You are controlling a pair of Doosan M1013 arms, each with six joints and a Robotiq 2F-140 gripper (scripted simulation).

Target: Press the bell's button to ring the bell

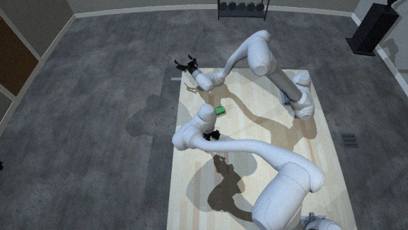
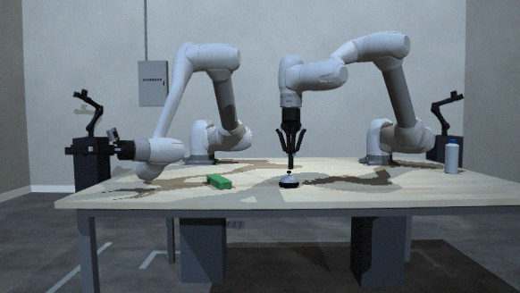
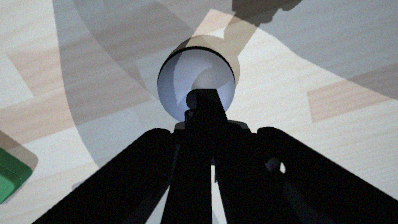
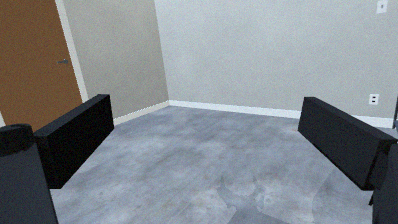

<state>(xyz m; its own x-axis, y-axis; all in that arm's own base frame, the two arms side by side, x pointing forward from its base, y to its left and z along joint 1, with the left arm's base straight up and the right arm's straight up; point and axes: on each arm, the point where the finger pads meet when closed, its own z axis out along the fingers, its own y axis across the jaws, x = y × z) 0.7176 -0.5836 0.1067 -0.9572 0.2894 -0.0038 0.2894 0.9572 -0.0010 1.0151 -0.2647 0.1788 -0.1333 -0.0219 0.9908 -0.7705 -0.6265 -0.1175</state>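
Note:
The black button lies 1 cm to the right of my left hand and 5 cm below it. From my left hand the other things lie so: bell (1 cm to the right, 7 cm below); then white bottle (36 cm behind, 83 cm to the left, 3 cm below).

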